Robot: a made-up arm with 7 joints. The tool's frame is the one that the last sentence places. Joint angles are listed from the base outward.
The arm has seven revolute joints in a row. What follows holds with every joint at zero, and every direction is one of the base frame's. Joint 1 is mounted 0.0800 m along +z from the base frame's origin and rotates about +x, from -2.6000 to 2.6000 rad. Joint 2 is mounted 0.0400 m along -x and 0.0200 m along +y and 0.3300 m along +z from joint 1 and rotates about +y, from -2.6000 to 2.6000 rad. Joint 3 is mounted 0.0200 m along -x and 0.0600 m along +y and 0.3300 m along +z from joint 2 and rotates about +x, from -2.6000 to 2.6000 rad. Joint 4 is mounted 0.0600 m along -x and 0.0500 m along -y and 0.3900 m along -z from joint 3 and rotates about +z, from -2.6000 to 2.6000 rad. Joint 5 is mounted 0.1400 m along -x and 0.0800 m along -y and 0.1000 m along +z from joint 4 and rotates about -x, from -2.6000 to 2.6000 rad. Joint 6 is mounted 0.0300 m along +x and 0.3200 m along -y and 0.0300 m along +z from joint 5 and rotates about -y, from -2.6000 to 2.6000 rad. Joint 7 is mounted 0.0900 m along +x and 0.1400 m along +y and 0.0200 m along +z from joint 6 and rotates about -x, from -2.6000 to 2.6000 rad. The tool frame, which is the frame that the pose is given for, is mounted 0.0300 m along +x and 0.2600 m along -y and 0.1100 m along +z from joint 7; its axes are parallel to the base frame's.
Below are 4 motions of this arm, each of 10 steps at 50 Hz.
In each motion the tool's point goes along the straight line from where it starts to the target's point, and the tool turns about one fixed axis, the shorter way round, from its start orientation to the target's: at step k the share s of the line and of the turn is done. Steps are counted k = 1, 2, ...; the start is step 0. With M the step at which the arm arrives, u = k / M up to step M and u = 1 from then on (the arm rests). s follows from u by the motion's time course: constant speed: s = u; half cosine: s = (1 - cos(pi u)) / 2; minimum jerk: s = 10 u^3 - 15 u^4 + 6 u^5.
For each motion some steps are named. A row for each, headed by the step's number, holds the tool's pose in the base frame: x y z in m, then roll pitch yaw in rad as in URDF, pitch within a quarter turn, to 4 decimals.
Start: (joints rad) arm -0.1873 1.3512 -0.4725 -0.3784 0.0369 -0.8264 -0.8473
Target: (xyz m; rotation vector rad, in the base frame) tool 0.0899 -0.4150 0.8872 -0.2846 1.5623 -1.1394
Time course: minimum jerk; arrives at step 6
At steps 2, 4, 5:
2: 0.0762 -0.4005 0.8977 -1.4445 0.6494 -2.0593
4: 0.0863 -0.4111 0.8900 -1.4499 0.6679 -2.0368
5: 0.0893 -0.4143 0.8877 -1.4515 0.6734 -2.0300

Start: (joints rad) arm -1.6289 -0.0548 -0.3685 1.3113 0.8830 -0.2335 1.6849
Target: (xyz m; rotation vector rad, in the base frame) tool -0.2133 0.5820 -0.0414 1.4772 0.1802 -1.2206
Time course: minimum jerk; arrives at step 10
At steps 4, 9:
4: -0.2090 0.5563 -0.0378 1.2166 0.8498 -0.8268
9: -0.2132 0.5817 -0.0414 1.2743 0.8380 -0.8397

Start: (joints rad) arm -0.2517 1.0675 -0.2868 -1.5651 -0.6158 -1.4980 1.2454
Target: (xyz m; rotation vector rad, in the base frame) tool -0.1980 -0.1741 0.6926 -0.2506 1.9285 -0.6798
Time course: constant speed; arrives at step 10
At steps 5, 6, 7, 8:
5: -0.1872 -0.1573 0.6830 -2.0824 0.8771 -2.2860
6: -0.1894 -0.1607 0.6849 -2.0810 0.8766 -2.2978
7: -0.1915 -0.1640 0.6868 -2.0796 0.8761 -2.3095
8: -0.1937 -0.1674 0.6887 -2.0781 0.8756 -2.3213

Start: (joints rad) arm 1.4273 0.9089 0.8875 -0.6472 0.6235 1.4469 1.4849
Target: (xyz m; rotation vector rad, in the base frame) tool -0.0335 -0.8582 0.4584 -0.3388 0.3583 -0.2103
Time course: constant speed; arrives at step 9
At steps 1, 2, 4, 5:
1: 0.0058 -0.8509 0.4435 -0.4324 0.3575 -0.2193
2: 0.0009 -0.8518 0.4454 -0.4269 0.3516 -0.2263
4: -0.0089 -0.8536 0.4491 -0.4158 0.3400 -0.2405
5: -0.0138 -0.8545 0.4510 -0.4102 0.3343 -0.2476

